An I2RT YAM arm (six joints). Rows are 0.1 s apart.
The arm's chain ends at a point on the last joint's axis. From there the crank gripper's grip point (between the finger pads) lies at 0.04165 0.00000 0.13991 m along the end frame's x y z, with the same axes.
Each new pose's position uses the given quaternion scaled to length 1; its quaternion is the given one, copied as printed.
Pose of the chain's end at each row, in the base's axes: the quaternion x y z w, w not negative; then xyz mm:
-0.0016 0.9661 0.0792 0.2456 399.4 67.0 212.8
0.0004 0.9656 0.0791 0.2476 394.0 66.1 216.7
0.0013 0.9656 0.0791 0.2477 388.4 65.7 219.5
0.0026 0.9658 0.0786 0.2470 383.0 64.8 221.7
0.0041 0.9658 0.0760 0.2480 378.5 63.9 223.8
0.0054 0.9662 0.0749 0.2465 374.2 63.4 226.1
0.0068 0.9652 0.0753 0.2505 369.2 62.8 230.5
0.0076 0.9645 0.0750 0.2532 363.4 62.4 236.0
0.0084 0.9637 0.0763 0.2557 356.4 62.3 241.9
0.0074 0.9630 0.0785 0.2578 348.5 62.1 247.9
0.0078 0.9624 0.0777 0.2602 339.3 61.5 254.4
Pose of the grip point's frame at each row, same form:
-0.0016 0.9661 0.0792 0.2456 429.1 90.0 71.7
0.0004 0.9656 0.0791 0.2476 424.4 89.1 75.8
0.0013 0.9656 0.0791 0.2477 418.8 88.7 78.6
0.0026 0.9658 0.0786 0.2470 413.2 87.7 80.7
0.0041 0.9658 0.0760 0.2480 409.1 86.1 82.8
0.0054 0.9662 0.0749 0.2465 404.4 85.3 85.0
0.0068 0.9652 0.0753 0.2505 400.6 84.8 89.6
0.0076 0.9645 0.0750 0.2532 395.6 84.3 95.3
0.0084 0.9637 0.0763 0.2557 389.3 84.6 101.4
0.0074 0.9630 0.0785 0.2578 382.0 85.0 107.7
0.0078 0.9624 0.0777 0.2602 373.5 84.2 114.3

